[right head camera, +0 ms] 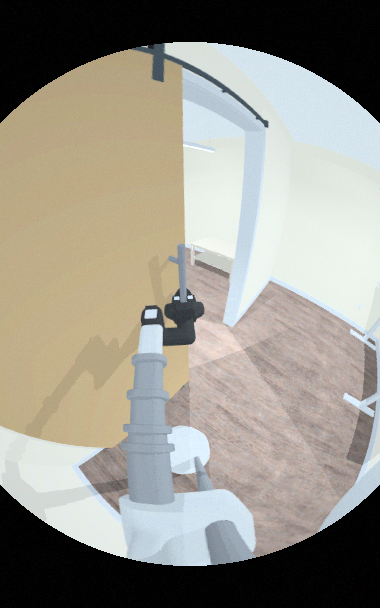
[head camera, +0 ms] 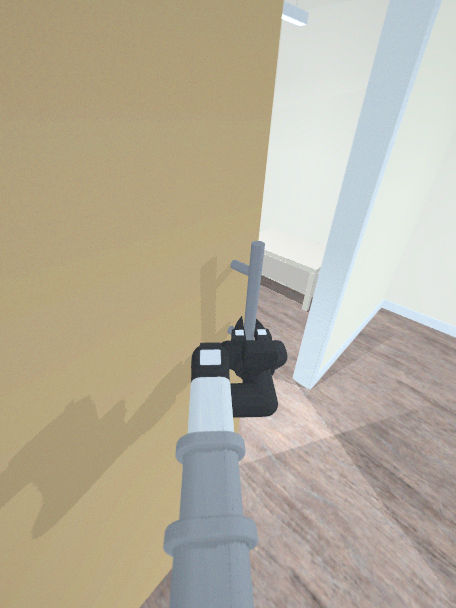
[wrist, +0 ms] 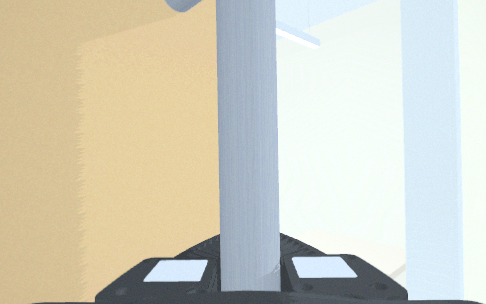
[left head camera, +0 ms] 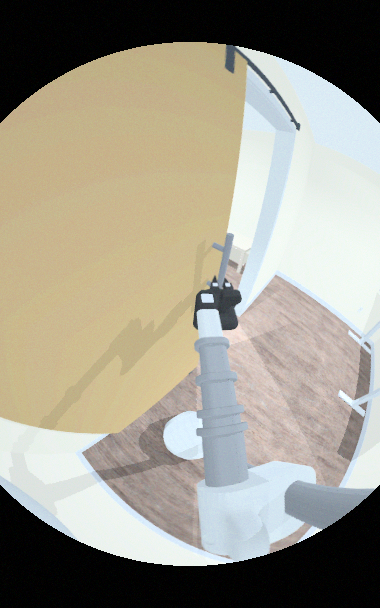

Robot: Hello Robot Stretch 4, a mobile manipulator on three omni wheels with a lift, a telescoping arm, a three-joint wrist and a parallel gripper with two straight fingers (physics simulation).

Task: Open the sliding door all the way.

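Frame: origin at the robot's base, x right, y back, z down, level; metres.
Where they show: robot's base, origin of the base link: [right head camera: 182, 448] [left head camera: 189, 434].
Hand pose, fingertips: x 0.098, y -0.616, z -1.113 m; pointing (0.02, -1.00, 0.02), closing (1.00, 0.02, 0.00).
Note:
Things, the pixels of their centre, and the offset from my fingertips. "*": a spot on its surface instead.
- grey upright bar handle, surface spot: [wrist: 248, 150] * dx -0.001, dy +0.056, dz -0.058 m
- dark rail, surface spot: [right head camera: 225, 90] [left head camera: 273, 91] * dx +0.220, dy -0.262, dz -0.922 m
The tan sliding door [head camera: 125, 200] [left head camera: 125, 200] [right head camera: 90, 200] [wrist: 145, 150] fills the left of the views. A narrow opening shows between its right edge and the pale blue frame post [head camera: 365, 175] [left head camera: 280, 190] [right head camera: 252, 190] [wrist: 432, 150]. The grey upright bar handle [head camera: 253, 295] [left head camera: 226, 257] [right head camera: 182, 270] [wrist: 248, 150] stands off the door near that edge. My black gripper [head camera: 251, 334] [left head camera: 221, 285] [right head camera: 183, 298] [wrist: 250, 252] is shut on the handle's lower part. The bar hides the door's edge in the wrist view.
A dark rail [left head camera: 272, 91] [right head camera: 225, 90] runs above the doorway. A white bench [head camera: 292, 260] [left head camera: 240, 250] [right head camera: 214, 248] stands in the room beyond. A white round disc [left head camera: 182, 435] [right head camera: 192, 447] is low beside my arm. White legs [left head camera: 352, 402] [right head camera: 360, 402] stand at the far right.

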